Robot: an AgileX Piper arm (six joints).
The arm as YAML. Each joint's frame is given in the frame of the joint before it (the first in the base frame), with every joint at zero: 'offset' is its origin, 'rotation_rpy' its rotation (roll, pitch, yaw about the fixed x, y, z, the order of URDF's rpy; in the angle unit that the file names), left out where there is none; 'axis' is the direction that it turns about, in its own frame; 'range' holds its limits. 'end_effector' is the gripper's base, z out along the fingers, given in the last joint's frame.
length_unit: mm
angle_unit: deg
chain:
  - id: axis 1
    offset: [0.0, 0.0, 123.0]
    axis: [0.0, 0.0, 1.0]
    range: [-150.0, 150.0]
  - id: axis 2
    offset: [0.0, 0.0, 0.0]
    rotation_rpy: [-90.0, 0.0, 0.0]
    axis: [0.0, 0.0, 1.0]
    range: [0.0, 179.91]
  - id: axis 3
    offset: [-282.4, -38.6, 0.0]
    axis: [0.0, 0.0, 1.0]
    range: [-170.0, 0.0]
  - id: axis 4
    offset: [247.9, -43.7, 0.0]
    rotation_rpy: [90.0, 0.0, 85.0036]
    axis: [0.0, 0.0, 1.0]
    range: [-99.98, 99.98]
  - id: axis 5
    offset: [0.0, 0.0, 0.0]
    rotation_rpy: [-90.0, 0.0, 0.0]
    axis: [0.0, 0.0, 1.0]
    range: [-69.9, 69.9]
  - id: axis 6
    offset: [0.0, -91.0, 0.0]
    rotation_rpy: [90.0, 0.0, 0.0]
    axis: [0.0, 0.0, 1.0]
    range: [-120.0, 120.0]
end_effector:
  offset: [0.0, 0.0, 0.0]
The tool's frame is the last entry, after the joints.
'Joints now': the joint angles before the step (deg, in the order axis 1, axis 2, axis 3, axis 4, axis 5, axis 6). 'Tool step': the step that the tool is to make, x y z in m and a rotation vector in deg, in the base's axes. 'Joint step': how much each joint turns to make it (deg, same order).
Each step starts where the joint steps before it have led.
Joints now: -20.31 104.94 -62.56 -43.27 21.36 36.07
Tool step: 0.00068 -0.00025 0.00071 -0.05 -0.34 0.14
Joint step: -0.04 0.00 -0.11 -0.10 -0.29 0.05
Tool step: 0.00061 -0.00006 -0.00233 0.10 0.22 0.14
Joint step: 0.00 0.37 0.00 -0.08 -0.18 0.01
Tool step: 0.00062 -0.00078 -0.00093 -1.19 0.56 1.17
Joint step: 0.00 0.24 0.00 -1.75 -0.17 0.00
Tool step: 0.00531 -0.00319 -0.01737 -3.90 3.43 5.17
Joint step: 0.00 3.08 0.00 -7.93 -1.49 0.95
